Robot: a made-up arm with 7 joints. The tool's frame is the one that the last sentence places.
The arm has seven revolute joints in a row. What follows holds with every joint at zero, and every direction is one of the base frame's. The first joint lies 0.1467 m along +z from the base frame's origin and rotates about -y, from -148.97 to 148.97 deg. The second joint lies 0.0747 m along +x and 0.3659 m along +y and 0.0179 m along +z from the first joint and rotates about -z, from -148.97 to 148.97 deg. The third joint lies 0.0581 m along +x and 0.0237 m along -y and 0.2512 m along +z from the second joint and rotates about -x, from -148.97 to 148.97 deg. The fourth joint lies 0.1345 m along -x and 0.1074 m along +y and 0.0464 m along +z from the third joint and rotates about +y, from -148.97 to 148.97 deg. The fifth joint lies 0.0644 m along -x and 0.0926 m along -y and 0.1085 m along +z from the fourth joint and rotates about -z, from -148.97 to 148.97 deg. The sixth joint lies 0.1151 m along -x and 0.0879 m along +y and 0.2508 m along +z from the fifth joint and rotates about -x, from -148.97 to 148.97 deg. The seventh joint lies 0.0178 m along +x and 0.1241 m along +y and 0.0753 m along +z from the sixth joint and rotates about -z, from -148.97 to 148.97 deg. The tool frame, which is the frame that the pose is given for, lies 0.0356 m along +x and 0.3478 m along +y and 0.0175 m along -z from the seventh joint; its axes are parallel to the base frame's.
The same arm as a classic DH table. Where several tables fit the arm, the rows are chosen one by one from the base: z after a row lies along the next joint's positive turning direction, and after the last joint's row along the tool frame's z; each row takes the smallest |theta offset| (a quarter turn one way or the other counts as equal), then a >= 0, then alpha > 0; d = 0 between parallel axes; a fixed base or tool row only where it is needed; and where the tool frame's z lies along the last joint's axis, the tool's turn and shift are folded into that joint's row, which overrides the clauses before.
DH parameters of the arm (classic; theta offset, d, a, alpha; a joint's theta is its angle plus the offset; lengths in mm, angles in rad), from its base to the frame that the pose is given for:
base (fixed): 0 146.7 0 1.5708
joint 1: 0 -365.9 74.7 1.5708
joint 2: 1.5708 -269.1 23.7 -1.5708
joint 3: 1.5708 76.4 46.4 -1.5708
joint 4: -1.5708 14.8 64.4 1.5708
joint 5: 1.5708 -359.3 87.9 1.5708
joint 6: 0 97.3 124.1 -1.5708
joint 7: 0.102 0 349.6 3.1416
tool (fixed): -1.4688 57.8 0 0
Joint limits (rad, base to tool): -2.6..2.6 -2.6..2.6 -2.6..2.6 -2.6..2.6 -2.6..2.6 -2.6..2.6 -2.6..2.6

